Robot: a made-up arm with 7 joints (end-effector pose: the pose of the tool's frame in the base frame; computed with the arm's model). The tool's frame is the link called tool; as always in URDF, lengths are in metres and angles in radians. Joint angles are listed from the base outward.
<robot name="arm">
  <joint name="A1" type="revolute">
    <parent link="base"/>
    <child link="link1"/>
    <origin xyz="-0.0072 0.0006 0.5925" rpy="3.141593 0 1.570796"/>
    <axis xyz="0 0 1"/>
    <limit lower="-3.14" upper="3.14"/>
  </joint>
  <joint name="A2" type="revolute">
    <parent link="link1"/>
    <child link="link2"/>
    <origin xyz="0.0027 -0.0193 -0.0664" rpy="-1.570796 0 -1.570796"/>
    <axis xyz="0 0 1"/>
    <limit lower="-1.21" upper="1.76"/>
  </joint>
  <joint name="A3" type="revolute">
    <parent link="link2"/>
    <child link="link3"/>
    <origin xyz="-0.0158 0.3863 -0.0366" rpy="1.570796 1.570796 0"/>
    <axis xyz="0 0 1"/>
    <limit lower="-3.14" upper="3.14"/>
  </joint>
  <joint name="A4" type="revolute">
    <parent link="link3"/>
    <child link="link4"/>
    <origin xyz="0.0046 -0.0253 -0.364" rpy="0 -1.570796 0"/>
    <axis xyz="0 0 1"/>
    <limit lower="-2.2" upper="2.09"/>
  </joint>
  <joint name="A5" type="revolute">
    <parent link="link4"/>
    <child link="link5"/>
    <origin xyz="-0.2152 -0.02 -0.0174" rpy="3.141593 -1.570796 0"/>
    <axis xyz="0 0 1"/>
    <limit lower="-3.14" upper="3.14"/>
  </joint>
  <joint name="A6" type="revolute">
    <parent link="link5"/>
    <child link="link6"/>
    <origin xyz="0.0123 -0.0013 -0.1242" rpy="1.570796 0 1.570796"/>
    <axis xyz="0 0 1"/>
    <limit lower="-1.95" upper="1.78"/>
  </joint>
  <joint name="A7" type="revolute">
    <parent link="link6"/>
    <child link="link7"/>
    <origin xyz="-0.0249 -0.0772 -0.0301" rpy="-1.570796 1.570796 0"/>
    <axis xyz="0 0 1"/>
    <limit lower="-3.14" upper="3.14"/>
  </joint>
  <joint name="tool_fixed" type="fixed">
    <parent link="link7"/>
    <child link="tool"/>
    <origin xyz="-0.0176 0.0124 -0.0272" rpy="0 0 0"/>
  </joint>
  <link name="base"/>
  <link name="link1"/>
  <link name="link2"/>
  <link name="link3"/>
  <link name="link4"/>
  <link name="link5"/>
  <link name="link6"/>
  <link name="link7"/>
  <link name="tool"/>
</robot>
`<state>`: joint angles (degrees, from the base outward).
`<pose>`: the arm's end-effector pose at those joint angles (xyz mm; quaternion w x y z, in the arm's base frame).
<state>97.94 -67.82 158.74 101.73 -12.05 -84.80 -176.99</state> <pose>18.1 860.6 613.9 0.1899 0.0349 -0.7188 0.6679</pose>
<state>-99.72 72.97 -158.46 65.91 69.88 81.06 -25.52</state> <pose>-347.2 672.2 1221.9 0.6039 0.1692 0.6302 0.4577</pose>
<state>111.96 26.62 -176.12 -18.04 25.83 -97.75 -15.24</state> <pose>-271.5 -493.8 1486.8 0.8291 -0.2957 0.2411 -0.4088</pose>
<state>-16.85 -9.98 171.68 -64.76 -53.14 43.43 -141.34</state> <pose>125.0 59.9 1712.6 0.0160 0.7818 -0.5225 -0.3397</pose>
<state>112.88 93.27 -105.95 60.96 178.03 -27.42 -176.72</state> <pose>4.7 -952.0 727.8 0.1440 -0.7860 0.1615 0.5791</pose>
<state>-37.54 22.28 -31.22 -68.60 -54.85 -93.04 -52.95</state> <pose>286.0 -106.6 1481.2 0.8142 -0.1712 -0.3998 -0.3847</pose>
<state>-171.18 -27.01 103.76 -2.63 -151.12 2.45 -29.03</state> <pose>592.3 -2.7 1711.4 0.2153 -0.1988 -0.9557 -0.0279</pose>
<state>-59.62 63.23 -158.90 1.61 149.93 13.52 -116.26</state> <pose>542.6 878.2 1230.7 0.1486 0.5278 0.5915 -0.5911</pose>
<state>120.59 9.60 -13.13 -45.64 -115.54 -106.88 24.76</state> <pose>-180.5 40.0 1648.4 0.5232 -0.5771 0.3946 -0.4874</pose>
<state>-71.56 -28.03 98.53 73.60 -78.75 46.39 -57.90</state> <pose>323.7 -576.7 1374.8 0.2362 -0.6456 -0.4999 0.5268</pose>
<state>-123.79 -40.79 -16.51 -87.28 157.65 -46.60 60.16</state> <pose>571.0 -631.0 1095.8 0.3471 -0.0176 -0.7318 -0.5862</pose>
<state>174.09 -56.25 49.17 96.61 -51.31 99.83 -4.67</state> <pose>328.1 312.2 1258.2 0.5591 -0.1527 0.6991 0.4187</pose>
